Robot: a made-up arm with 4 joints. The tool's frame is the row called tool.
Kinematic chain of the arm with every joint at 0, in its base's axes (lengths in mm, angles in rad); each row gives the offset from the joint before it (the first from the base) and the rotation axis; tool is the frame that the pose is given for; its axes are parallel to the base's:
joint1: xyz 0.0 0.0 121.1 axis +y
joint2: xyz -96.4 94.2 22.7 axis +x
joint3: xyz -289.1 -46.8 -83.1 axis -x
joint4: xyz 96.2 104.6 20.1 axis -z
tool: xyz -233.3 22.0 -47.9
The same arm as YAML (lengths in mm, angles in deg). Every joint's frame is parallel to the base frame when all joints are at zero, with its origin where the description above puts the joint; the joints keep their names.
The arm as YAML. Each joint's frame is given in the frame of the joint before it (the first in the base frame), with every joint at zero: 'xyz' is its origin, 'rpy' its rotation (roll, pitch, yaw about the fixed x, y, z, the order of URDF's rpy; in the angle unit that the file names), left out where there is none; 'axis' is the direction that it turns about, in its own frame. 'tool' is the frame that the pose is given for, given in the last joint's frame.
units:
  length: mm
  angle: deg
joints:
  - name: joint1
    type: revolute
    origin:
      xyz: [0.0, 0.0, 121.1]
    axis: [0.0, 1.0, 0.0]
  - name: joint2
    type: revolute
    origin:
      xyz: [-96.4, 94.2, 22.7]
    axis: [1.0, 0.0, 0.0]
  - name: joint3
    type: revolute
    origin:
      xyz: [-289.1, -46.8, -83.1]
    axis: [-1.0, 0.0, 0.0]
  - name: joint4
    type: revolute
    origin:
      xyz: [96.2, 104.6, 20.1]
    axis: [0.0, 0.0, -1.0]
tool:
  origin:
    xyz: [-233.3, 22.0, -47.9]

